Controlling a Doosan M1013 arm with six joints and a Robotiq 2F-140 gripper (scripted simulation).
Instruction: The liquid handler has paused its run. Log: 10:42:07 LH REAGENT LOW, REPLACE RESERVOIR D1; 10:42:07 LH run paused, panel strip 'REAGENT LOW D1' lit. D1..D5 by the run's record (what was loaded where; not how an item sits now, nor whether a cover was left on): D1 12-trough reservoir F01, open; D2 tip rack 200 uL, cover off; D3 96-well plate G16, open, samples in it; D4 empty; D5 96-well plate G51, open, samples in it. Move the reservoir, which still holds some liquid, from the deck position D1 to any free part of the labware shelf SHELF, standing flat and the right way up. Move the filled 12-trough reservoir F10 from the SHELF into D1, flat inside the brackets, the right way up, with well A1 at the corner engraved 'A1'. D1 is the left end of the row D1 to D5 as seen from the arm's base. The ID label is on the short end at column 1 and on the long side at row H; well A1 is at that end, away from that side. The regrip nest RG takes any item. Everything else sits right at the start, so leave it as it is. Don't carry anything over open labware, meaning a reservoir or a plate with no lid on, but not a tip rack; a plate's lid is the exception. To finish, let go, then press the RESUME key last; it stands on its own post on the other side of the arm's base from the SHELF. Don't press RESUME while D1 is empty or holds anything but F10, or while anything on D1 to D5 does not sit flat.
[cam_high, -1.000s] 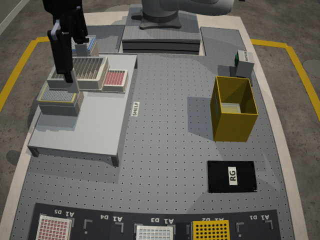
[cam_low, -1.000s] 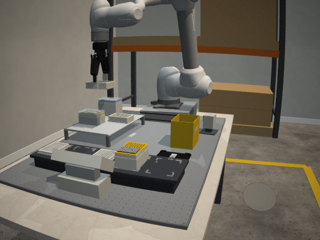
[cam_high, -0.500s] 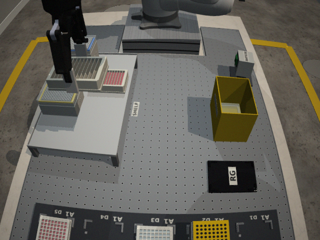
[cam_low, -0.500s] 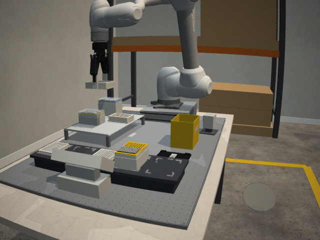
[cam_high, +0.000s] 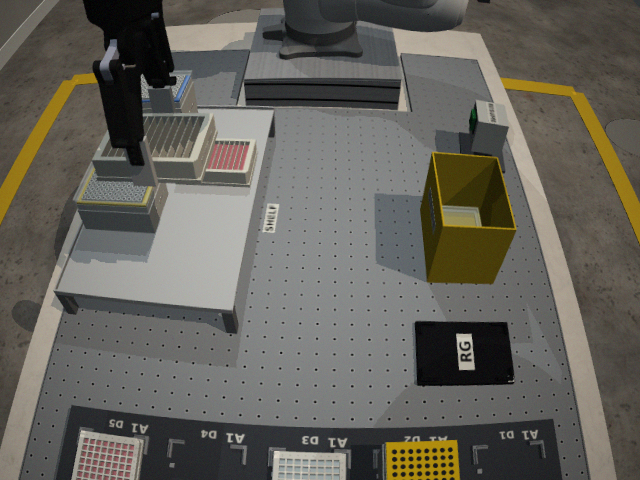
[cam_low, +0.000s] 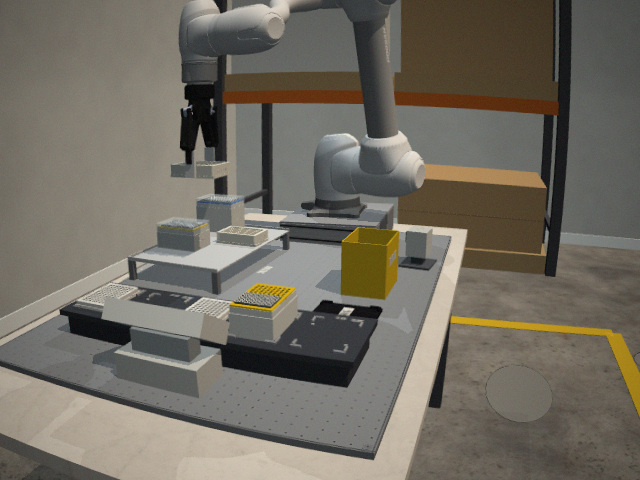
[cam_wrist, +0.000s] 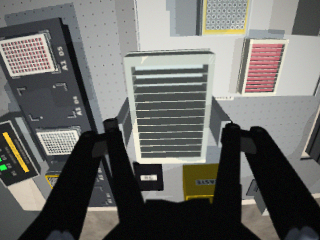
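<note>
Right now my hand is 2 cm above the pale 12-trough reservoir. The rest, counted from my hand: blue-topped box 34 cm behind, 18 cm below, 9 cm to the right; then cream 12-trough reservoir 24 cm below, 21 cm behind, 2 cm to the left; then shelf 25 cm below, 17 cm behind, 5 cm to the right.
</note>
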